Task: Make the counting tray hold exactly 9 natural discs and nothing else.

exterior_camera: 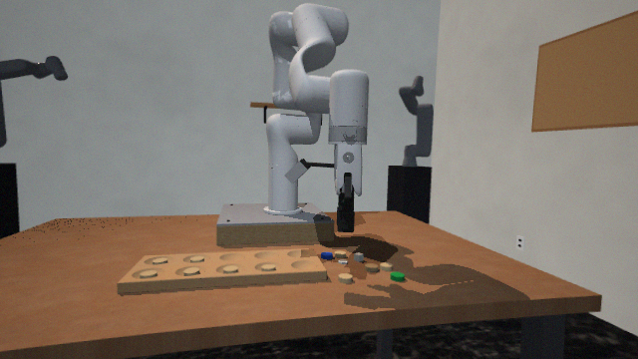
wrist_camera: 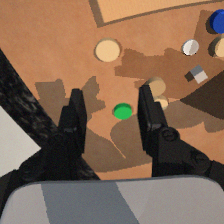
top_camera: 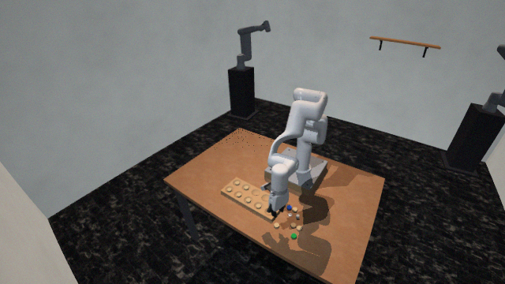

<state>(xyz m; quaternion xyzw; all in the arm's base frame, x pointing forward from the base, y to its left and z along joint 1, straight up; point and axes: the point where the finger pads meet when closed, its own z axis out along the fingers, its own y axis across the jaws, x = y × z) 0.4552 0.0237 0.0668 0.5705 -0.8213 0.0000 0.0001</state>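
Now: hand 140 mm past the blue disc, 120 mm above it and 20 mm to the right of it. From my hand the other things lie so: green disc (120 mm below, 110 mm to the left, 20 mm ahead); small white disc (120 mm below, 100 mm behind, 40 mm to the left); cube (120 mm below, 100 mm behind, 80 mm to the left).
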